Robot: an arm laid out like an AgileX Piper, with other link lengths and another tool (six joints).
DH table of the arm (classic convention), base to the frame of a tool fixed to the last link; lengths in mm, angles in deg. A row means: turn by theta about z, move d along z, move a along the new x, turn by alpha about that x. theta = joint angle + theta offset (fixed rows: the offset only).
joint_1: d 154.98, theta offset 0, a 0, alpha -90
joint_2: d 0, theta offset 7.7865, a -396.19, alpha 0
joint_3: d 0, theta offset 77.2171, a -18.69, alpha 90
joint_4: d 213.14, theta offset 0, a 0, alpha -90
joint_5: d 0, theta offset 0, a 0, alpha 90
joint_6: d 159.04, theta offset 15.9, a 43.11, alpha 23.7
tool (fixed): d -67.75, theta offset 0, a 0, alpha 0
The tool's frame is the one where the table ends.
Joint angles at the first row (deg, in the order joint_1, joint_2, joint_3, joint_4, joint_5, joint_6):
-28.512 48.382 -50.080 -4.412 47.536 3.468
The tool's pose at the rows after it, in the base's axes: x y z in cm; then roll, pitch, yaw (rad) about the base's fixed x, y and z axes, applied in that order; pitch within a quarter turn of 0, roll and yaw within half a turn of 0:
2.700 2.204 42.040 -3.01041 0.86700 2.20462
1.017 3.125 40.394 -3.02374 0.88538 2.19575
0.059 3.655 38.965 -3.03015 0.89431 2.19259
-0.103 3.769 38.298 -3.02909 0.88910 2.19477
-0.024 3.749 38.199 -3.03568 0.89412 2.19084
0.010 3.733 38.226 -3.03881 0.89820 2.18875
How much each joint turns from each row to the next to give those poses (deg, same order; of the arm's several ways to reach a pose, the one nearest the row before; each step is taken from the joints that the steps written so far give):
0.001 -5.625 4.433 -0.270 -1.051 -0.135
0.002 -4.005 3.808 -0.002 -0.966 0.003
0.000 -2.511 3.235 0.000 -1.291 0.000
-0.003 -0.486 1.582 0.108 -0.812 -0.005
0.001 0.000 0.386 0.093 -0.751 0.003
-0.002 0.000 -0.001 0.004 -0.259 -0.004

